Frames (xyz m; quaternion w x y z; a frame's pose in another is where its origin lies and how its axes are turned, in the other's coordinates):
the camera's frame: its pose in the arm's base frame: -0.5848 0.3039 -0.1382 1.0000 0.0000 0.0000 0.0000
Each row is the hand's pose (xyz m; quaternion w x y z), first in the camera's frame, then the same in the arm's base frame.
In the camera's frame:
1: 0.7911 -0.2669 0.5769 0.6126 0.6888 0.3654 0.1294
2: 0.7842 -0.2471 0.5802 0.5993 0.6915 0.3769 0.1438
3: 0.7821 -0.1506 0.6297 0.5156 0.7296 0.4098 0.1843
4: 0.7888 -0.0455 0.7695 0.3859 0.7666 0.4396 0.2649
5: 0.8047 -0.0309 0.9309 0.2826 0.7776 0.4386 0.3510
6: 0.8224 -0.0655 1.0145 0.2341 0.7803 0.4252 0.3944
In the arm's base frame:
1: 0.2063 0.0370 0.4387 0.6126 0.6888 0.3654 0.1294
2: 0.1994 0.0568 0.4420 0.5993 0.6915 0.3769 0.1438
3: 0.1973 0.1533 0.4915 0.5156 0.7296 0.4098 0.1843
4: 0.2040 0.2584 0.6313 0.3859 0.7666 0.4396 0.2649
5: 0.2199 0.2730 0.7927 0.2826 0.7776 0.4386 0.3510
6: 0.2376 0.2384 0.8763 0.2341 0.7803 0.4252 0.3944

